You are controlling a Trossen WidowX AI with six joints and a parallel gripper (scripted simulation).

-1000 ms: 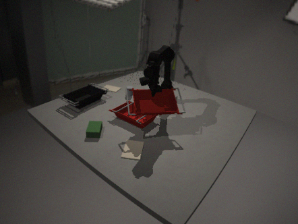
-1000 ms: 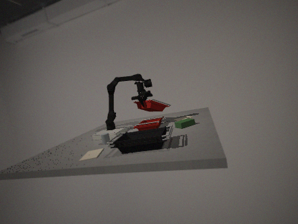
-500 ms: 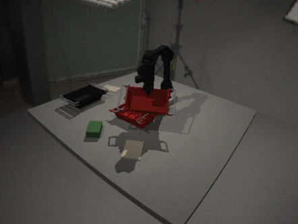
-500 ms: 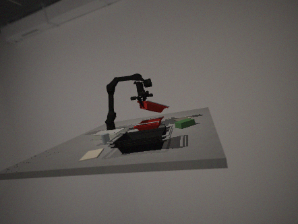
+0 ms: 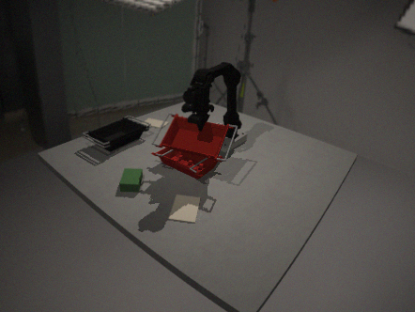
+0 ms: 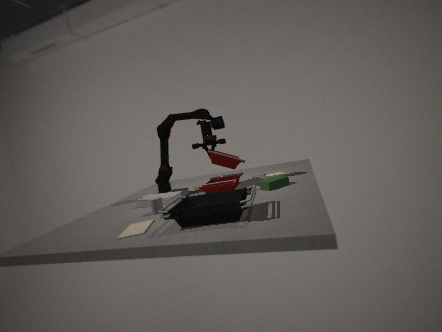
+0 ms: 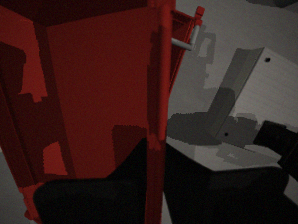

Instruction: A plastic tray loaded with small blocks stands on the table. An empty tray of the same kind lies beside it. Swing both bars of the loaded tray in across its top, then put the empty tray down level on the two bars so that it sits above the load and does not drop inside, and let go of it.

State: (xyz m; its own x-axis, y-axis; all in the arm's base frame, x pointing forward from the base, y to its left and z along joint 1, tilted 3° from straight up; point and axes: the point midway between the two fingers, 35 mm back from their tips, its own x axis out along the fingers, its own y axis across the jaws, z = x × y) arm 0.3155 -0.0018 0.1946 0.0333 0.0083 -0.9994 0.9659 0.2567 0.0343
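My gripper tip is 7 cm short of the red tray and 2 cm to the right of it. From my gripper tip the other things lie so: green block: 32 cm ahead, 13 cm to the right, 16 cm below; grey cylinder: 23 cm behind, 30 cm to the right, 15 cm below.
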